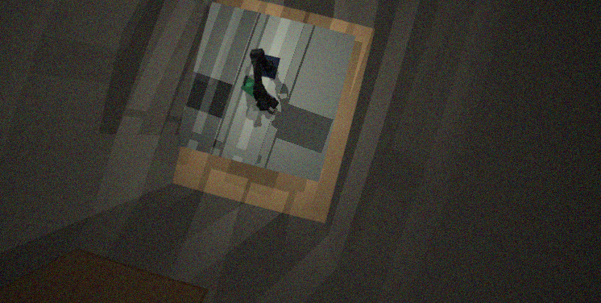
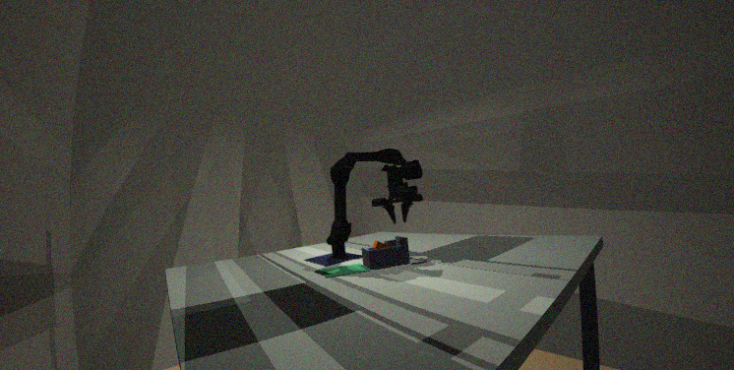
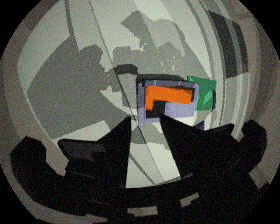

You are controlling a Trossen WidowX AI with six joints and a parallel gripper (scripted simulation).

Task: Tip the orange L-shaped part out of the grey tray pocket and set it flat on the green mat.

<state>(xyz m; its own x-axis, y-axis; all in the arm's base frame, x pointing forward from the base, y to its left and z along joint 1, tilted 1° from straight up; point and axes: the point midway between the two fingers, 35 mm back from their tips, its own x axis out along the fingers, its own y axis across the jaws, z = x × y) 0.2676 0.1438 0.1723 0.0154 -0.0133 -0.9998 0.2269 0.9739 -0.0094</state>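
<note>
Now: gripper tip 1 cm past the orange L-shaped part, 4 cm to the left of it and 10 cm above it. The rest, counted from my gripper tip: green mat: 5 cm behind, 22 cm to the right, 16 cm below.
</note>
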